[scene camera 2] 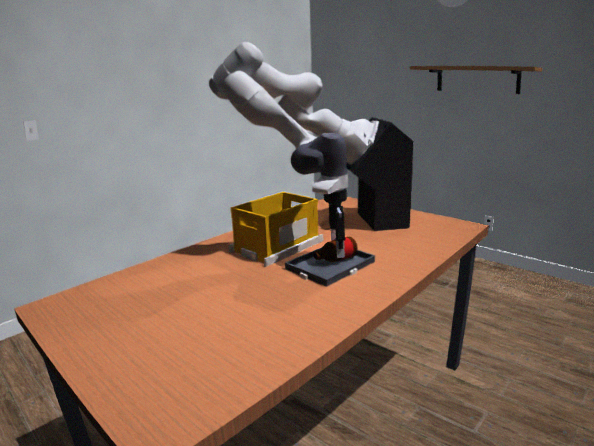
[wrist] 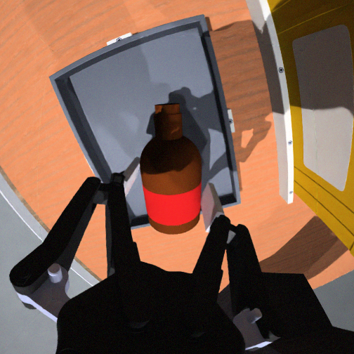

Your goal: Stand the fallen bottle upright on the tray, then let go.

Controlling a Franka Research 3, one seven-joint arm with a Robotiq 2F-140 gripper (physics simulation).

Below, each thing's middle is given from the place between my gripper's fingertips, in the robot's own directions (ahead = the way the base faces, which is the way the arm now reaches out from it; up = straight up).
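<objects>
The brown bottle [wrist: 170,164] is 10 mm ahead of my hand. Also relative to my hand: the dark grey tray [scene camera 2: 321,271], 20 mm below and 50 mm ahead; the yellow crate [scene camera 2: 266,226], 50 mm above, 20 mm behind and 270 mm to the right.
</objects>
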